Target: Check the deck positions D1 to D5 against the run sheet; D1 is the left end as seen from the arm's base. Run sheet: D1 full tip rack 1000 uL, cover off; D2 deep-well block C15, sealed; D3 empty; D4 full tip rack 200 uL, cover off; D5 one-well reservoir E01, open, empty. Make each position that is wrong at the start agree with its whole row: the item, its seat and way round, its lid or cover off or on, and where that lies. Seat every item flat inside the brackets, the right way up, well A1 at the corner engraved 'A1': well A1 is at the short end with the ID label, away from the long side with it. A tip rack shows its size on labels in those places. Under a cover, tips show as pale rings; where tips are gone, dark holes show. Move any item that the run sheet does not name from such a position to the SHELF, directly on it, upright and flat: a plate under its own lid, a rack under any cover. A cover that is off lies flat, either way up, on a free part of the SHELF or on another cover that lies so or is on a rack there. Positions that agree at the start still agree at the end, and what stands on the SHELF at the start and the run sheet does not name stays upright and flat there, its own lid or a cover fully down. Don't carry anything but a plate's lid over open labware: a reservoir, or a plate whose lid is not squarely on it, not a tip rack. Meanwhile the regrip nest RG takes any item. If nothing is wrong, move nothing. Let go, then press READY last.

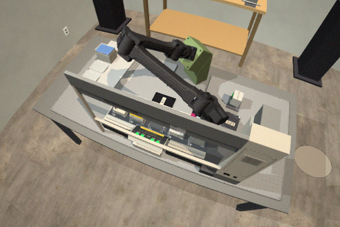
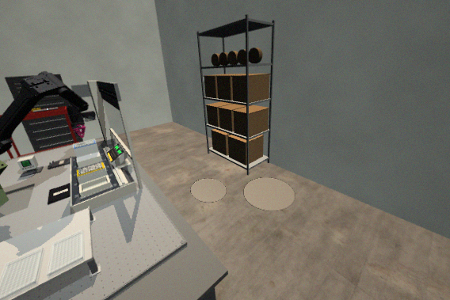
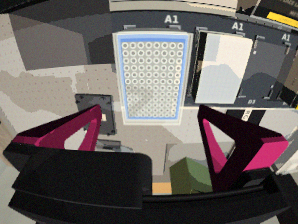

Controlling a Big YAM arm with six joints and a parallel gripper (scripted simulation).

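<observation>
Right now the clear tip-rack cover is 70 mm below my hand. The rest, counted from my hand: yellow-labelled tip rack: 370 mm to the right, 120 mm below; button box: 330 mm behind, 150 mm below, 130 mm to the left; blue-labelled rack: 100 mm below, 10 mm ahead.
</observation>
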